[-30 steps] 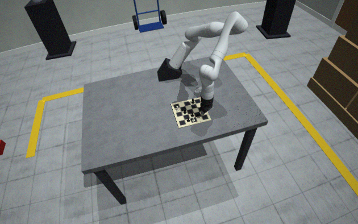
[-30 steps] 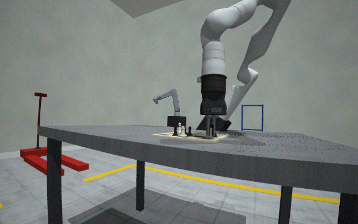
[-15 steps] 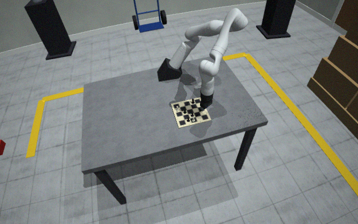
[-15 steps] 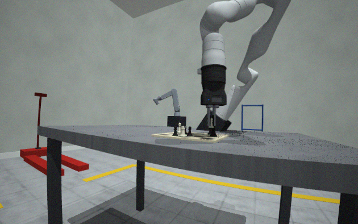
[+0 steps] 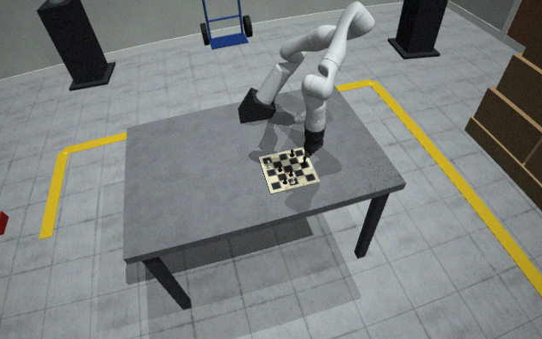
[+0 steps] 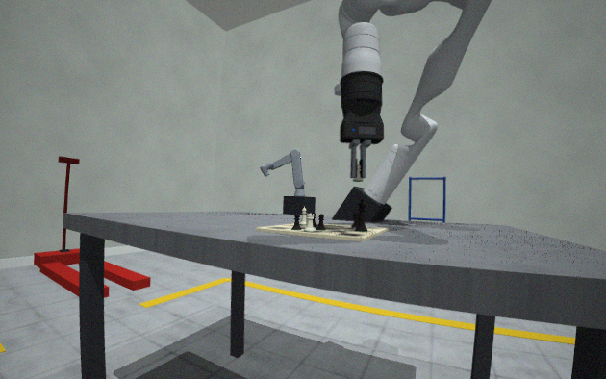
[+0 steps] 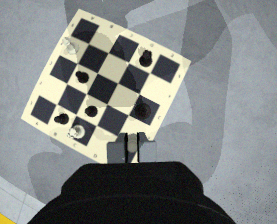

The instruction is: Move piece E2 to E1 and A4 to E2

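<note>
My hand is 40 mm past the tall black piece and 90 mm above it. From my hand the other things lie so: white pawn 10 mm below; then chessboard 30 mm behind, 80 mm to the right, 120 mm below.
</note>
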